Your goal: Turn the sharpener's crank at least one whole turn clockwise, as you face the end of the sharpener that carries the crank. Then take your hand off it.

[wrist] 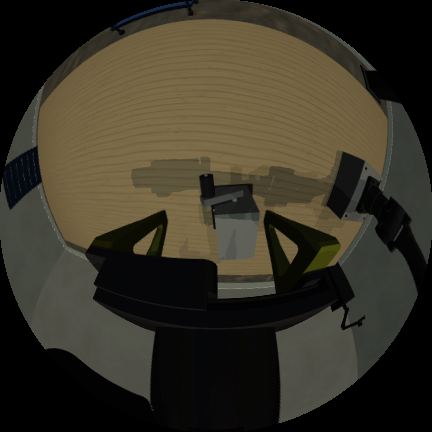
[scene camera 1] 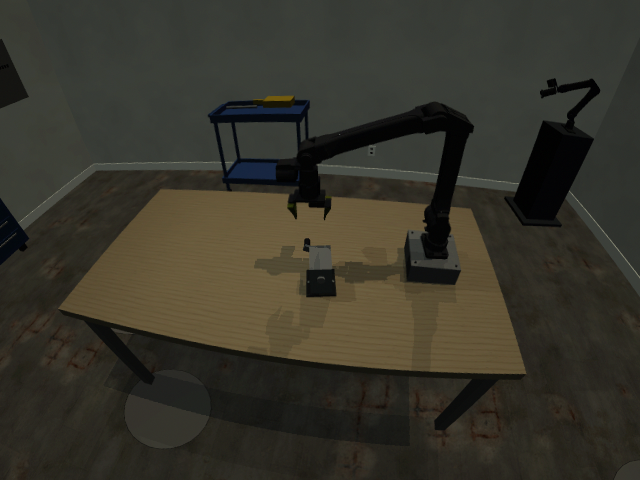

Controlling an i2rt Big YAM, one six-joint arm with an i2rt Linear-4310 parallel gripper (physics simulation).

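Where they show: gripper, between the fingertips: [wrist: 215,215] [scene camera 1: 310,218]; arm's base, origin of its link: [wrist: 366,194] [scene camera 1: 433,247].
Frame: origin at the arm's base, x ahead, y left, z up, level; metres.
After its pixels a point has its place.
The sharpener [scene camera 1: 320,257] @[z 0.040, x 0.422, y 0.107 m] [wrist: 237,236] @[z 0.040, x 0.422, y 0.098 m] stands upright on the table [scene camera 1: 217,289] @[z -0.088, x 0.802, y 0.162 m] [wrist: 210,90] @[z -0.088, x 0.473, y -0.176 m], with a pale body and a dark front in scene camera 1. Its crank is at the end away from that camera. The crank's black knob [scene camera 1: 307,241] @[z 0.025, x 0.474, y 0.012 m] [wrist: 207,186] @[z 0.025, x 0.474, y 0.009 m] shows at the left of the body in both views, and the grey crank arm [wrist: 222,198] runs from the hub out to the left. My gripper [scene camera 1: 310,218] @[z 0.119, x 0.462, y 0.000 m] [wrist: 215,215] @[z 0.119, x 0.462, y 0.000 m] is wide open and empty. It hangs above and behind the crank end in scene camera 1, apart from the knob and the sharpener.
The arm's base box [scene camera 1: 432,273] @[z -0.035, x 0.020, y 0.102 m] [wrist: 346,185] @[z -0.033, x 0.096, y 0.000 m] stands on the table to the right of the sharpener. A blue cart [scene camera 1: 258,118] with a yellow item [scene camera 1: 279,101] is behind the table. A black pedestal [scene camera 1: 545,170] with a small arm stands at the right back.
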